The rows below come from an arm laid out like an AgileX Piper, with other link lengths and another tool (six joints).
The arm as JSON. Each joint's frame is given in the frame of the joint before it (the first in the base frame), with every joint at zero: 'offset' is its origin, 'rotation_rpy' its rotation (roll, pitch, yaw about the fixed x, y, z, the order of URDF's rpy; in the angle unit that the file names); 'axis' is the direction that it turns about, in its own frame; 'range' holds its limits. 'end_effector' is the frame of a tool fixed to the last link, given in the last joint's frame.
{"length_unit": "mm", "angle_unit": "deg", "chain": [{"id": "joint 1", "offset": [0.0, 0.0, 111.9], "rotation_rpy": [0.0, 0.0, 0.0], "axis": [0.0, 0.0, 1.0], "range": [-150.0, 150.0]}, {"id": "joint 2", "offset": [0.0, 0.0, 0.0], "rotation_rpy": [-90.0, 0.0, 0.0], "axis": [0.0, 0.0, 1.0], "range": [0.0, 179.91]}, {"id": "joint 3", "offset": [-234.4, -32.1, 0.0], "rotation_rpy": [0.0, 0.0, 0.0], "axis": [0.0, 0.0, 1.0], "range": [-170.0, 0.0]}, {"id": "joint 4", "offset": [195.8, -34.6, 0.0], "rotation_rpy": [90.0, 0.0, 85.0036], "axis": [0.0, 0.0, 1.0], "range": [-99.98, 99.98]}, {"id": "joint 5", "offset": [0.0, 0.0, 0.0], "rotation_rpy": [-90.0, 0.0, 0.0], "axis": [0.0, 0.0, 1.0], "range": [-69.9, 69.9]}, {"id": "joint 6", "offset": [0.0, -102.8, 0.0], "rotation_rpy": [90.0, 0.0, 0.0], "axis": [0.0, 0.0, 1.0], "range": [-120.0, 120.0]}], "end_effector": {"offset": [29.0, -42.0, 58.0], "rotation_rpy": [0.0, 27.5, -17.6]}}
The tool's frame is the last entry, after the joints.
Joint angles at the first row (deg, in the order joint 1, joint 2, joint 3, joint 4, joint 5, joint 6):
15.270 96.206 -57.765 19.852 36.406 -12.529
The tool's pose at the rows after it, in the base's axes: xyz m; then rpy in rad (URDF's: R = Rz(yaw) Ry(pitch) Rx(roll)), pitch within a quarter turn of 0, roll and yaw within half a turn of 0:
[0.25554, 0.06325, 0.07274, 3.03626, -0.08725, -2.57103]
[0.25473, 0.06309, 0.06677, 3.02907, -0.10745, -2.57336]
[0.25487, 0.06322, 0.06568, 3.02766, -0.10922, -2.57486]
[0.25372, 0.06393, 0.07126, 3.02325, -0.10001, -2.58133]
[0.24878, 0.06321, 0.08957, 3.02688, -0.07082, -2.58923]
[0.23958, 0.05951, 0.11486, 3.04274, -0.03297, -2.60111]
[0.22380, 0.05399, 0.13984, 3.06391, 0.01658, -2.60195]
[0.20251, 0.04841, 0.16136, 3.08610, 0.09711, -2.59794]
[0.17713, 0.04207, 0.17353, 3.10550, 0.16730, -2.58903]
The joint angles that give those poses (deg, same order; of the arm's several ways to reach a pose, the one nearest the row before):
15.271 97.994 -57.633 20.186 36.175 -12.529
15.271 99.286 -57.609 20.222 36.053 -12.400
15.269 99.535 -57.611 20.315 35.918 -12.401
15.270 98.372 -57.815 20.316 36.765 -11.715
15.269 94.144 -57.948 19.364 39.233 -9.907
15.270 88.001 -58.079 17.245 42.758 -7.026
15.271 80.264 -56.874 15.700 46.034 -5.366
15.269 70.656 -53.676 15.427 47.642 -4.983
15.270 60.809 -49.333 15.426 49.028 -4.981

